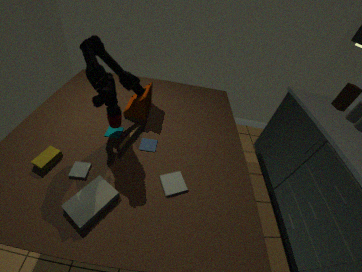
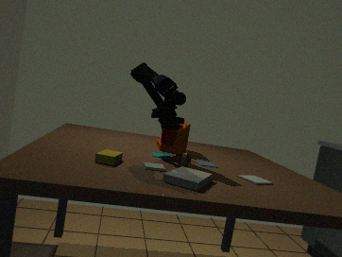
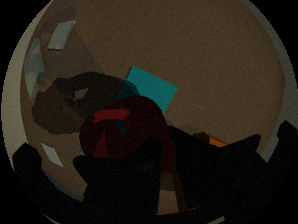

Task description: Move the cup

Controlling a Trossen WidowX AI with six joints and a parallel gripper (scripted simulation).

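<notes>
Now: gripper tip 2 cm short of the cyan pad and 10 cm above it. Also, from my gripper tip: dark red cup: 3 cm ahead, 1 cm to the left; grey box: 42 cm ahead, 2 cm to the left, 8 cm below; blue pad: 9 cm ahead, 20 cm to the left, 10 cm below.
</notes>
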